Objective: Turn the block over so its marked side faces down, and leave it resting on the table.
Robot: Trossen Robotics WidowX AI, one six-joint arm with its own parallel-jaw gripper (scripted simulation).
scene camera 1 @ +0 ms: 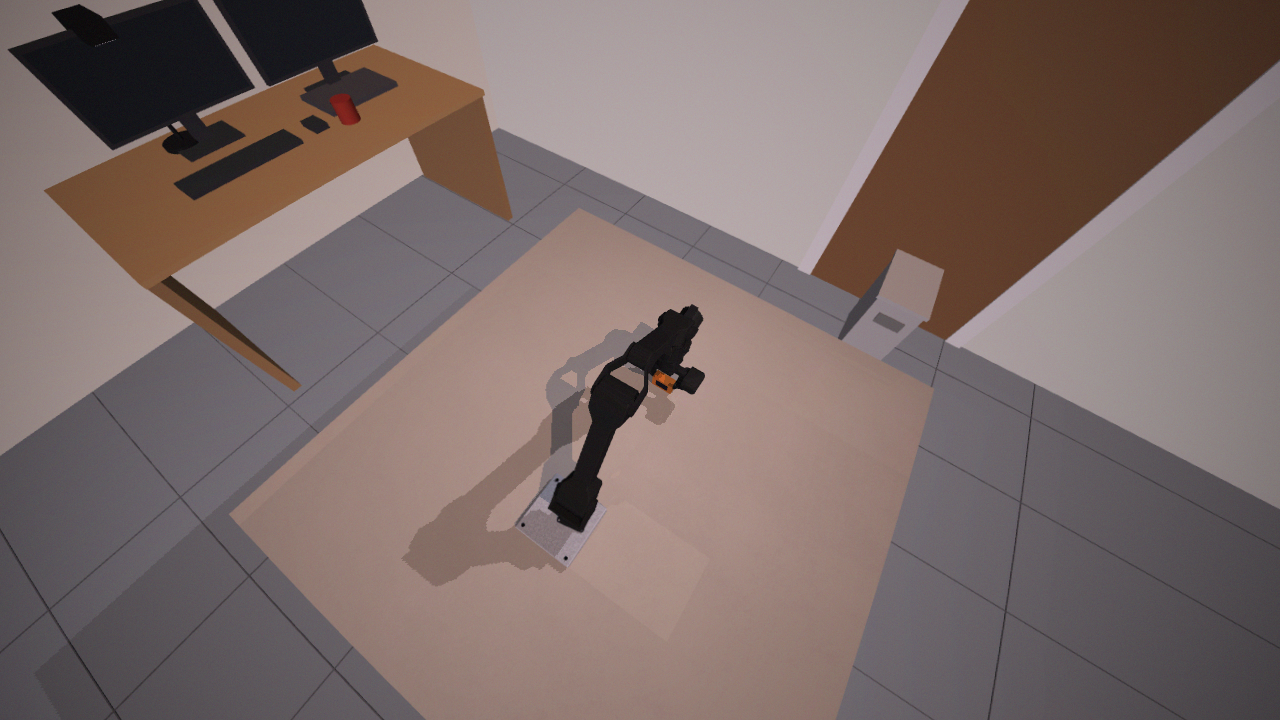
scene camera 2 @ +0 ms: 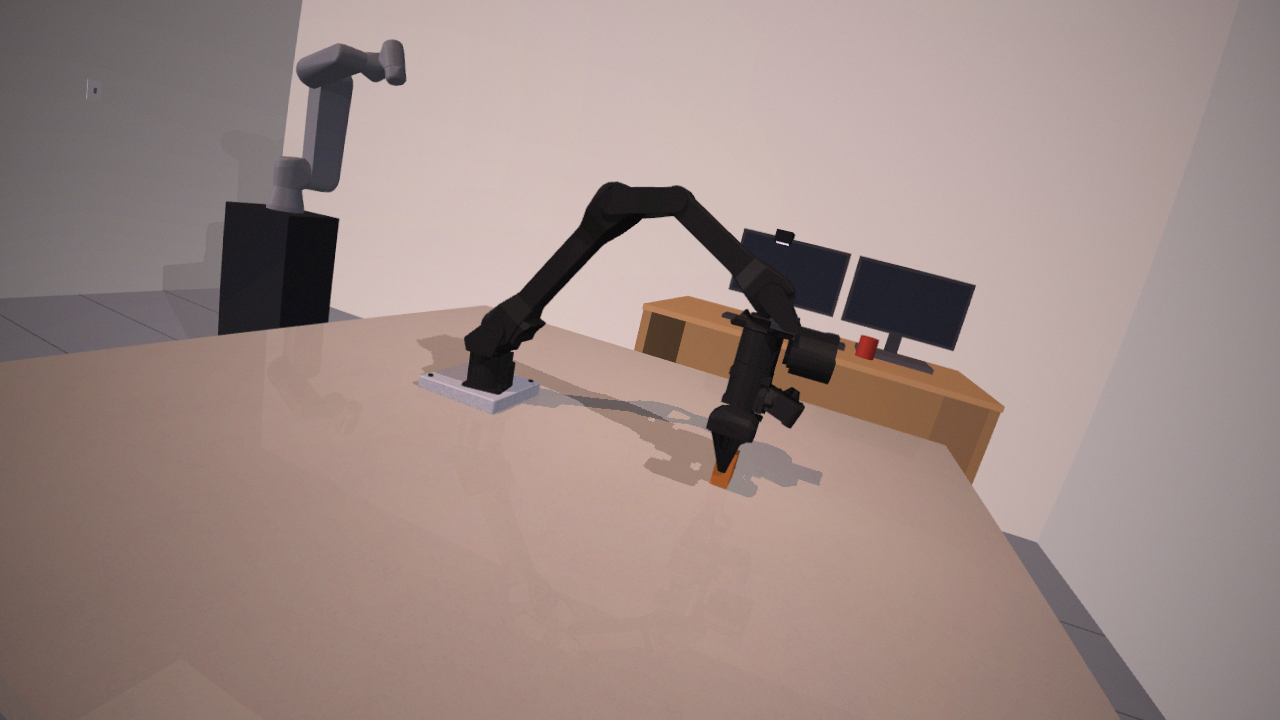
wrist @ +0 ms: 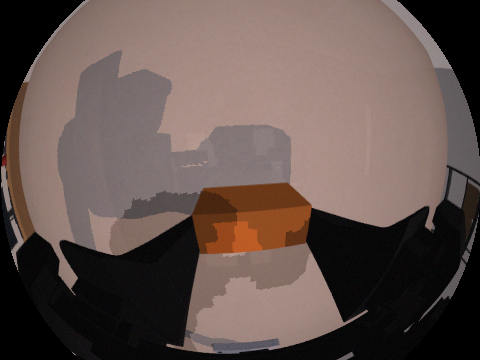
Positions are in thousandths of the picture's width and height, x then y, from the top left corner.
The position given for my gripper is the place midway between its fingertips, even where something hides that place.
Labels:
my gripper: scene camera 1 519,530; scene camera 2 567,645; wrist 522,607

